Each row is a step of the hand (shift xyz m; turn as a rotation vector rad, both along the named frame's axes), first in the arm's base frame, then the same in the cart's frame.
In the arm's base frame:
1: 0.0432 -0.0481 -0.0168 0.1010 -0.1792 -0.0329
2: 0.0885 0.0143 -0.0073 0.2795 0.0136 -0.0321
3: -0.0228 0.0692 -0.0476 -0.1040 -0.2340 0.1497
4: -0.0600 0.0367 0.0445 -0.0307 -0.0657 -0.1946
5: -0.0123 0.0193 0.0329 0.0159 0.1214 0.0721
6: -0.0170 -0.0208 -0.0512 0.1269 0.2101 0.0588
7: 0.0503 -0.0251 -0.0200 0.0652 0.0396 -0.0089
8: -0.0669 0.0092 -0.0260 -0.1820 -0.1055 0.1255
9: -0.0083 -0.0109 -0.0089 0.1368 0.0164 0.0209
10: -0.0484 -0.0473 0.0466 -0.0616 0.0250 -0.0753
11: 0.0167 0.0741 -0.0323 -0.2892 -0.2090 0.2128
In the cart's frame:
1: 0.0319 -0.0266 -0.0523 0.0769 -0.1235 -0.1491
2: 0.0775 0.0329 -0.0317 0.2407 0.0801 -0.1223
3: -0.0401 0.0772 0.0035 -0.0337 -0.2911 0.0460
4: -0.0357 0.0012 0.0752 -0.1095 0.0213 -0.1752
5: 0.0027 0.0002 0.0400 0.0453 0.0783 0.1096
6: -0.0369 0.0008 -0.0445 0.1413 0.1835 0.1003
7: 0.0372 -0.0036 -0.0465 0.0558 0.0513 -0.0123
8: -0.0716 0.0065 0.0084 -0.1138 -0.1827 0.1169
9: -0.0113 -0.0073 -0.0092 0.1332 0.0318 -0.0260
10: -0.0249 -0.0713 0.0324 -0.0872 0.0429 -0.0253
11: 0.0022 0.0824 0.0035 -0.1755 -0.3326 0.1767

